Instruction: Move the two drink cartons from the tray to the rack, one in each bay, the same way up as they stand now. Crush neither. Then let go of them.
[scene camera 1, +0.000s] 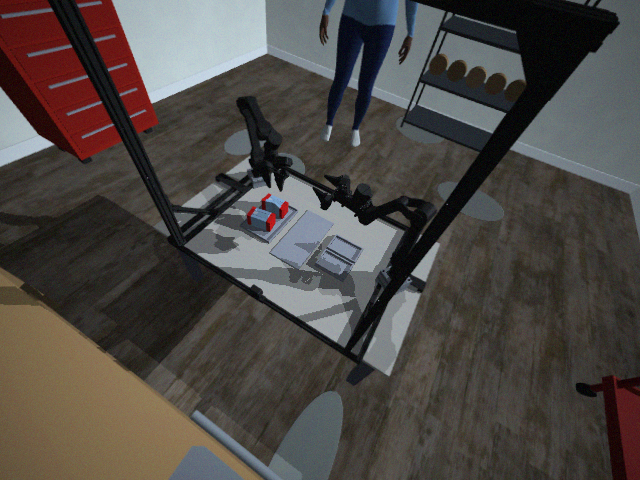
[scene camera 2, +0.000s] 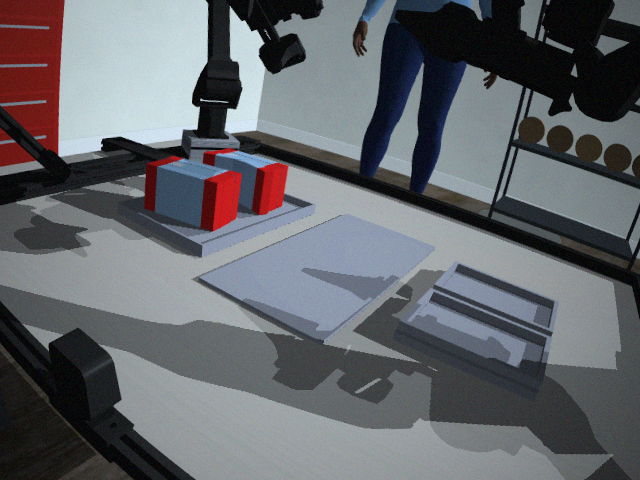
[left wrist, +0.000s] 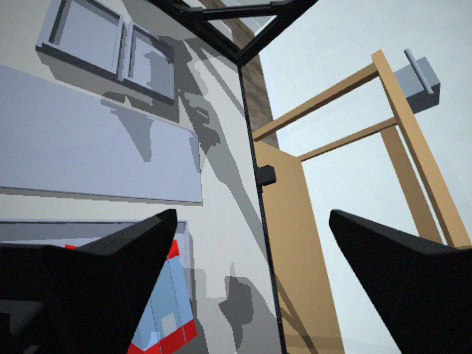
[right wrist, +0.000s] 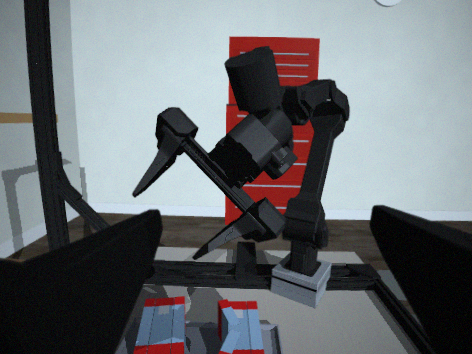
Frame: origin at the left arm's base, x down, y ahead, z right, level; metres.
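Seen in the pictures: left gripper, fingertip midpoint: (scene camera 1: 275, 189) (scene camera 2: 260, 46) (left wrist: 253, 216) (right wrist: 163, 227); right gripper, fingertip midpoint: (scene camera 1: 318, 181) (scene camera 2: 410, 18) (right wrist: 265, 218); left arm's base, origin of the base link: (scene camera 1: 258, 173) (scene camera 2: 210, 135) (right wrist: 302, 266).
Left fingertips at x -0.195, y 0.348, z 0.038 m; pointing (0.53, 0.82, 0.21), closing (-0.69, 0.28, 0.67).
Observation:
Offsets run from my left fingertips to a thing's top centre. "pt": to the spot under its first point.
Two light blue cartons with red ends lie side by side on the tray @[dx +0.235, dy -0.056, dz +0.008 m] (scene camera 1: 268, 239) (scene camera 2: 253, 232): the nearer carton @[dx +0.177, dy -0.039, dz +0.060 m] (scene camera 1: 261, 219) (scene camera 2: 180, 191) (left wrist: 172, 295) (right wrist: 162, 322) and the farther carton @[dx +0.177, dy -0.096, dz -0.035 m] (scene camera 1: 275, 205) (scene camera 2: 244, 178) (right wrist: 247, 325). The two-bay rack @[dx +0.231, dy +0.291, dz -0.210 m] (scene camera 1: 316, 266) (scene camera 2: 465, 361) (left wrist: 80, 62) stands at the right in both scene views, both bays empty. My left gripper (scene camera 1: 274, 187) (left wrist: 253, 216) (right wrist: 163, 227) is open and empty, above and behind the cartons. My right gripper (scene camera 1: 319, 182) is open and empty, raised behind the flat plate, pointing toward the left arm. Scene camera 2 cuts off both grippers.
A flat grey plate (scene camera 1: 302, 237) (scene camera 2: 320, 258) (left wrist: 90, 145) lies between tray and rack. A black frame surrounds the table, with a small black block @[pt dx +0.198, dy +0.327, dz +0.214 m] (scene camera 1: 256, 291) (scene camera 2: 85, 377) (left wrist: 266, 175) on its front rail. A person (scene camera 1: 361, 67) (scene camera 2: 421, 93) stands behind the table.

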